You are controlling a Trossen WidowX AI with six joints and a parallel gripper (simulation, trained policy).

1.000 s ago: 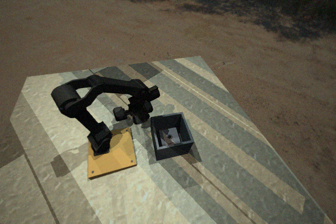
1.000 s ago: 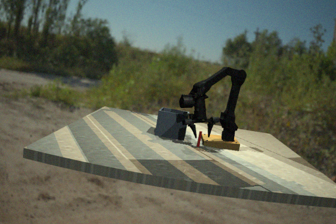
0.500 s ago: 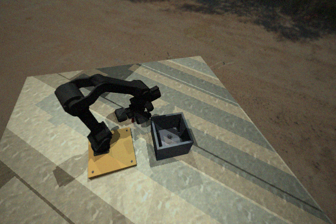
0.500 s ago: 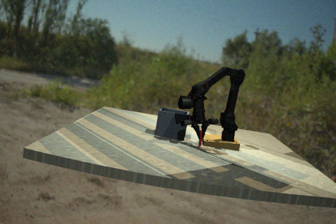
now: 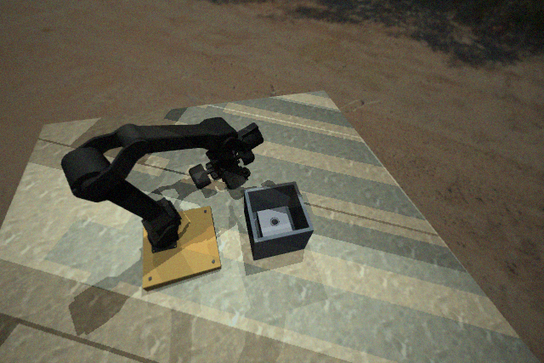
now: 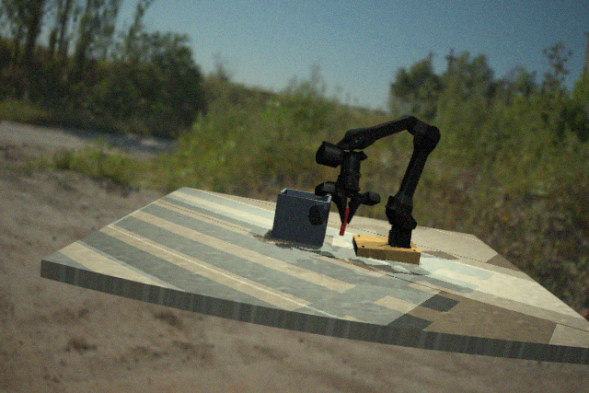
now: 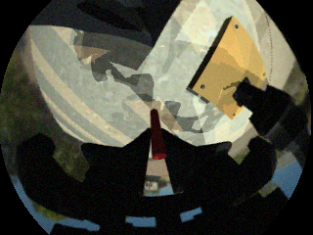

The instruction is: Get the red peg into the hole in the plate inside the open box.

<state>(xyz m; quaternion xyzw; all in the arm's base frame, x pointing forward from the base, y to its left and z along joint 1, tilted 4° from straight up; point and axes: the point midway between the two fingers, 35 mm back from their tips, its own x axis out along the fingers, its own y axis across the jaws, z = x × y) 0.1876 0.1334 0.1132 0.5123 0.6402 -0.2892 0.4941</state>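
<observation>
The grey plate is 12 cm ahead of my gripper tip, 19 cm to the right of it and 6 cm below it. Also, from my gripper tip: red peg 1 cm to the right.
</observation>
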